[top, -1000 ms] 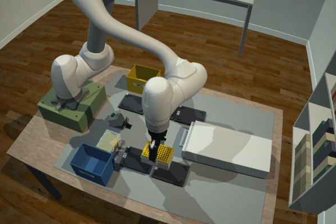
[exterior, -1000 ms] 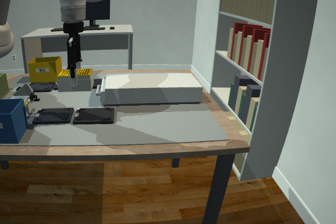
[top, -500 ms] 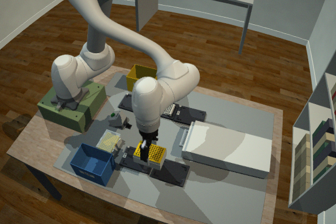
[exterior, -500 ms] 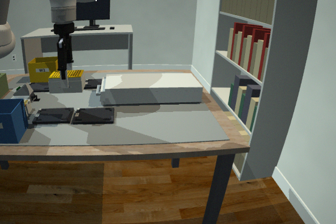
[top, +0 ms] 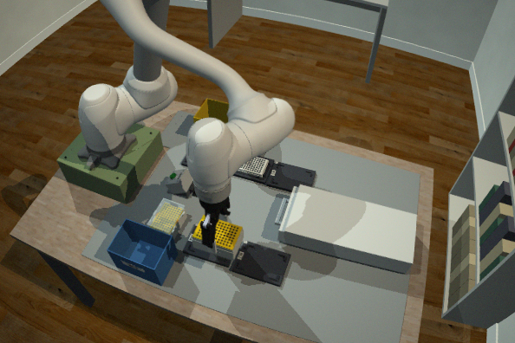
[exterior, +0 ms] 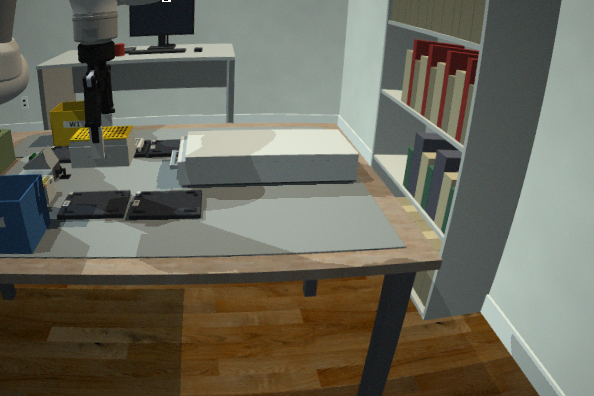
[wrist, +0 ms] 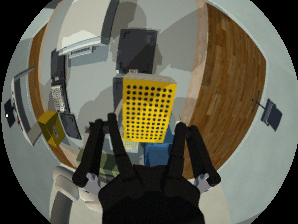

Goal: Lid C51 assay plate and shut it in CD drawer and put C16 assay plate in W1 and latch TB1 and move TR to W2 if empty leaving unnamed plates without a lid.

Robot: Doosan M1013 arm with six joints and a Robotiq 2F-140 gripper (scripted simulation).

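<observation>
My hand is 270 mm past the green key DONE, 250 mm to the right of it and 120 mm above it. Also, from my hand: blue bin W2 (240 mm behind, 80 mm to the right, 150 mm below); tip rack TR (10 mm behind, 10 mm to the right, 10 mm below); grey plate lid (250 mm ahead, 240 mm to the left, 160 mm below).
</observation>
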